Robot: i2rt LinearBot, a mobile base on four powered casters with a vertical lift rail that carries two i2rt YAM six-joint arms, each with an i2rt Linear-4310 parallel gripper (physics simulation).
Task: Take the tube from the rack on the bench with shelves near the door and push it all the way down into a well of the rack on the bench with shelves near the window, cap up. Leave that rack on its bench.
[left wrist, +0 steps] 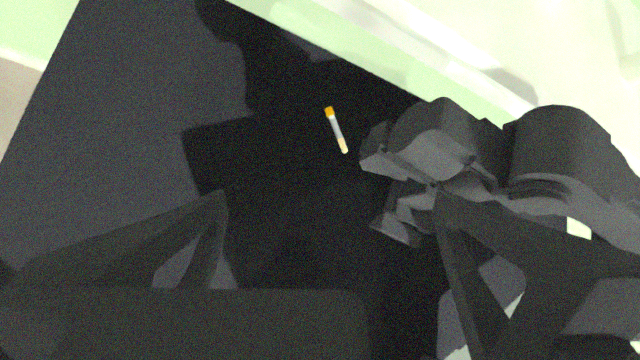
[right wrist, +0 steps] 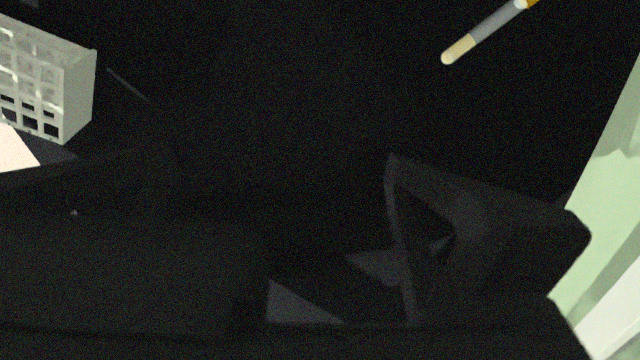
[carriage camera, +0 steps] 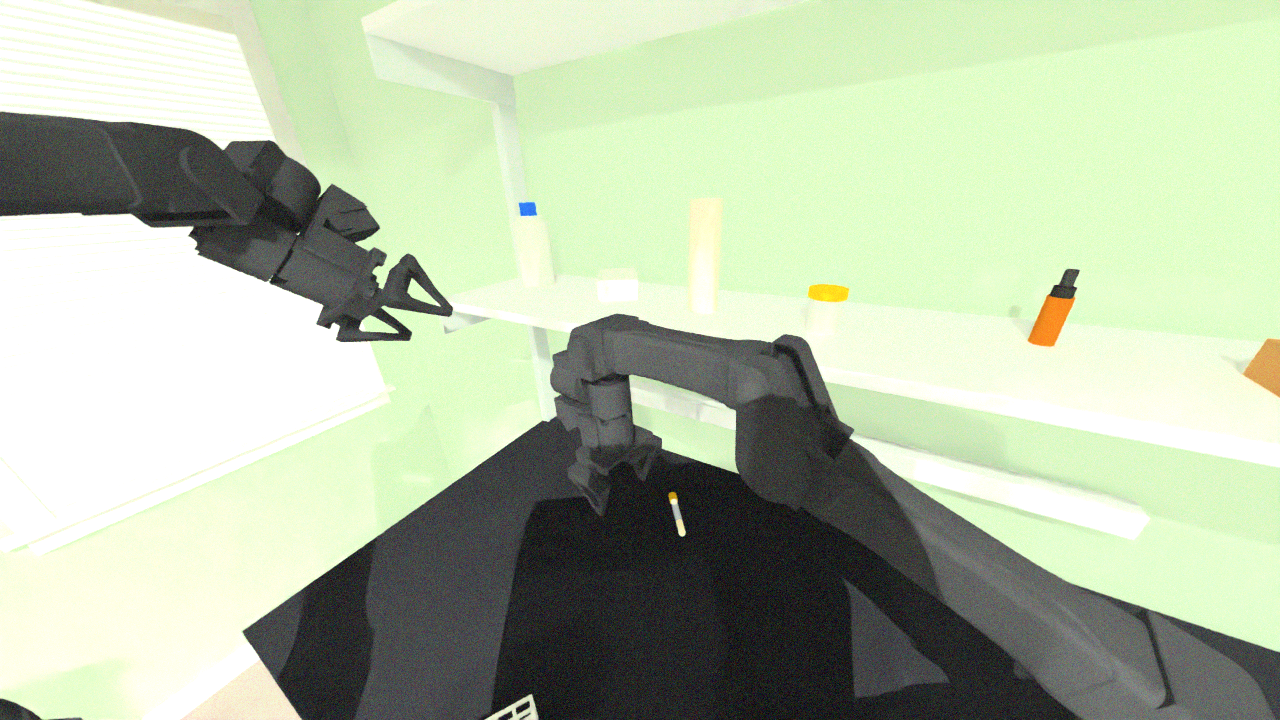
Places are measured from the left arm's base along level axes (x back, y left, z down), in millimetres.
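Pixels of known places: left gripper, fingertip midpoint: (left wrist: 330,202) (carriage camera: 430,325); right gripper, fingertip midpoint: (left wrist: 380,198) (right wrist: 280,160) (carriage camera: 621,495).
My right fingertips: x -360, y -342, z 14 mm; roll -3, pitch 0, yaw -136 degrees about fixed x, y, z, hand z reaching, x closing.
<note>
Ahead of a thing's pixels: the offset from my right fingertips to its middle. "spot": to the spot under its first point. Level surfaces: height alone.
A thin tube {dx -153, dy -112, dz +211 mm} (carriage camera: 677,516) (left wrist: 337,131) (right wrist: 482,31) with an orange-yellow cap lies on its side on the black bench top {dz +220 mm} (carriage camera: 429,573). A pale rack {spot: dx +178, dy +124, dz +168 mm} (carriage camera: 534,705) (right wrist: 79,100) shows in part at the bottom edge of the carriage view and at the upper left of the right wrist view. My right gripper (carriage camera: 622,494) (right wrist: 280,160) is open and empty, low over the bench, just left of the tube in the carriage view. My left gripper (carriage camera: 430,325) (left wrist: 330,202) is open and empty, raised high at the left near the window. Dark shadow hides the right gripper's left finger in its wrist view.
A white shelf {dz -237 mm} (carriage camera: 939,367) runs above the bench's back, holding a blue-capped bottle {spot: dx -404, dy +164, dz -316 mm} (carriage camera: 535,252), a white box {spot: dx -269, dy -10, dz -260 mm} (carriage camera: 617,288), a tall cylinder {spot: dx -160, dy -153, dz -332 mm} (carriage camera: 705,255), a yellow-lidded jar {spot: dx -35, dy -292, dz -296 mm} (carriage camera: 827,293) and an orange bottle {spot: dx +39, dy -533, dz -269 mm} (carriage camera: 1049,320). A pale flat patch {spot: dx +1593, dy +417, dz +1134 mm} (right wrist: 15,150) lies by the rack.
</note>
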